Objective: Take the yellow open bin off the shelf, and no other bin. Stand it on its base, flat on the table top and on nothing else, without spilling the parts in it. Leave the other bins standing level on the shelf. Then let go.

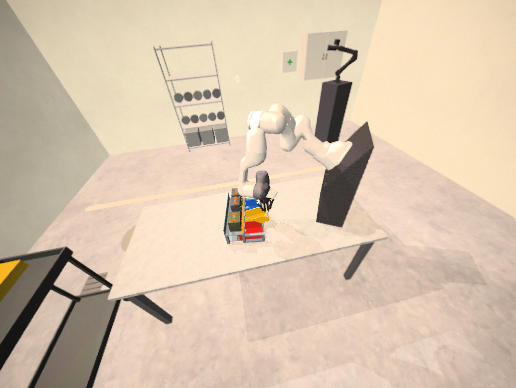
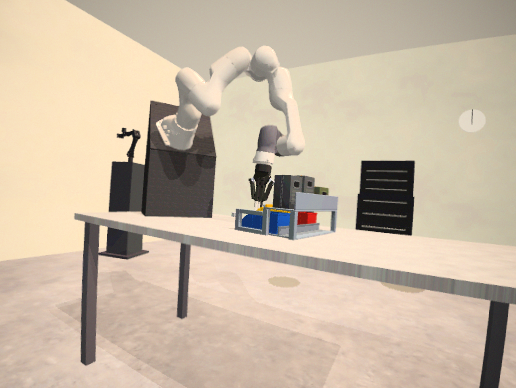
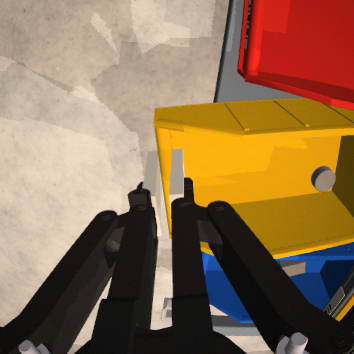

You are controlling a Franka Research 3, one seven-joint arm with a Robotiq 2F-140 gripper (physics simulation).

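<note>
The yellow bin juts out past the front of the small grey shelf, its front end raised above the neighbouring bins; its rear is still within the shelf. A round grey part lies inside it. My gripper is shut on its front wall, one pad inside and one outside. The red bin and the blue bin sit on the shelf on either side.
The shelf stands on the table. Dark boxes and an olive box stand on its upper level. A dark pedestal carries my arm beside the table.
</note>
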